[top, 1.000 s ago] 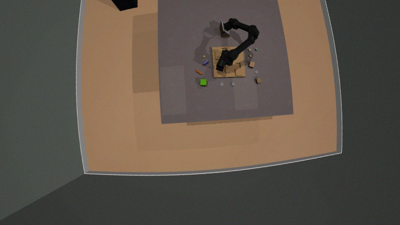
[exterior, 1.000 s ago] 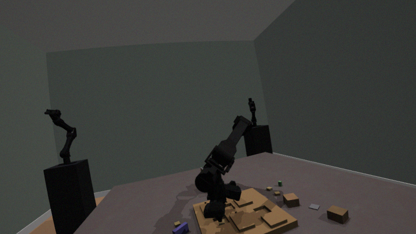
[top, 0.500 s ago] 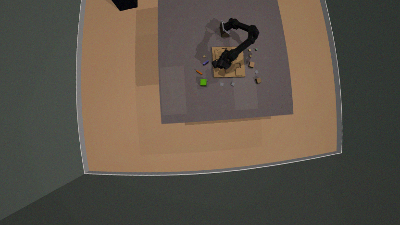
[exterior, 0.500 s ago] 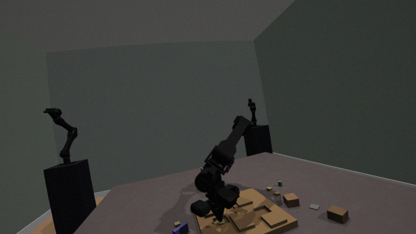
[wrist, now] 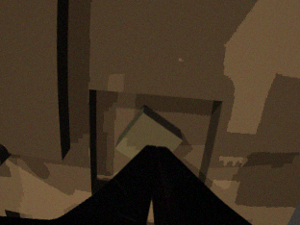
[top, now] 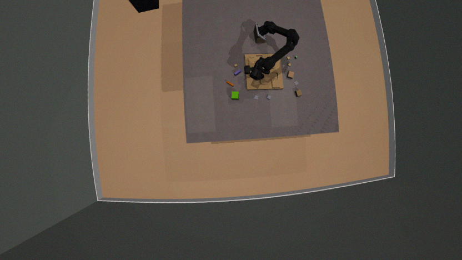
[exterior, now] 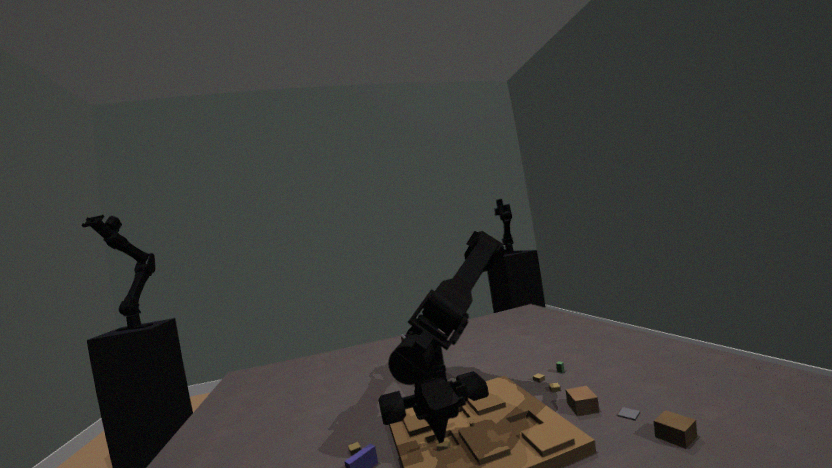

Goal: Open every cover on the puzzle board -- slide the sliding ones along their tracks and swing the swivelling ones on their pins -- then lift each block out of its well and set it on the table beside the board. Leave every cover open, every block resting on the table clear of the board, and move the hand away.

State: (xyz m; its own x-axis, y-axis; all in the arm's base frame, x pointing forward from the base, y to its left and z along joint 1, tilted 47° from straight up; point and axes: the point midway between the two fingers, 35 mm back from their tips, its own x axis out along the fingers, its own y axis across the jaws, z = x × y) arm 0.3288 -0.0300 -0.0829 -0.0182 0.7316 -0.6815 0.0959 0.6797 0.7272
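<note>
Now: the purple piece 140 mm to the right of my gripper tip and 20 mm behind it. Also, from my gripper tip: orange stick (210 mm to the right, 60 mm ahead, 10 mm below); green cube (180 mm to the right, 160 mm ahead, 10 mm above); tiny green piece (370 mm to the left, 120 mm behind, 10 mm below).
</note>
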